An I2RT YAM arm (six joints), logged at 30 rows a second.
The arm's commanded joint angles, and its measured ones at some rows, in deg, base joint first. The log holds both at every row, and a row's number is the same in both.
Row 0, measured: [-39.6 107.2 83.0 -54.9 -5.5 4.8]
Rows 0 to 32, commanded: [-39.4 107.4 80.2 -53.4 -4.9 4.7]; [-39.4 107.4 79.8 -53.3 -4.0 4.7]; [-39.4 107.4 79.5 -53.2 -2.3 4.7]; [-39.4 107.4 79.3 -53.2 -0.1 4.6]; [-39.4 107.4 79.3 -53.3 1.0 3.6]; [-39.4 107.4 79.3 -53.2 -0.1 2.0]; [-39.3 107.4 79.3 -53.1 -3.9 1.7]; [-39.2 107.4 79.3 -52.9 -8.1 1.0]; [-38.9 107.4 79.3 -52.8 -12.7 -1.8]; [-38.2 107.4 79.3 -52.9 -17.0 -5.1]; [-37.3 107.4 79.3 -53.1 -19.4 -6.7]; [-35.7 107.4 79.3 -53.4 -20.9 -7.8]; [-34.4 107.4 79.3 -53.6 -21.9 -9.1]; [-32.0 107.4 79.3 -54.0 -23.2 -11.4]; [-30.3 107.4 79.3 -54.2 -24.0 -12.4]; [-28.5 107.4 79.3 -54.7 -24.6 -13.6]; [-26.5 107.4 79.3 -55.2 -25.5 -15.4]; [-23.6 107.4 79.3 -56.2 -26.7 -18.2]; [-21.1 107.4 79.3 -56.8 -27.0 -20.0]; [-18.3 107.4 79.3 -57.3 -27.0 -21.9]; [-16.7 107.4 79.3 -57.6 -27.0 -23.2]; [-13.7 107.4 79.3 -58.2 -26.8 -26.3]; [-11.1 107.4 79.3 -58.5 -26.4 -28.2]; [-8.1 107.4 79.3 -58.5 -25.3 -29.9]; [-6.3 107.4 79.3 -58.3 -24.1 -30.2]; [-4.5 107.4 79.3 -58.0 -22.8 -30.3]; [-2.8 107.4 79.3 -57.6 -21.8 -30.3]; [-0.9 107.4 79.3 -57.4 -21.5 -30.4]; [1.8 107.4 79.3 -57.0 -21.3 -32.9]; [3.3 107.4 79.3 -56.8 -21.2 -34.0]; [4.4 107.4 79.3 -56.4 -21.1 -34.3]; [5.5 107.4 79.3 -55.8 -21.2 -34.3]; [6.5 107.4 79.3 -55.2 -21.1 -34.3]
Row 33, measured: [3.1 107.2 79.8 -56.4 -22.0 -31.2]
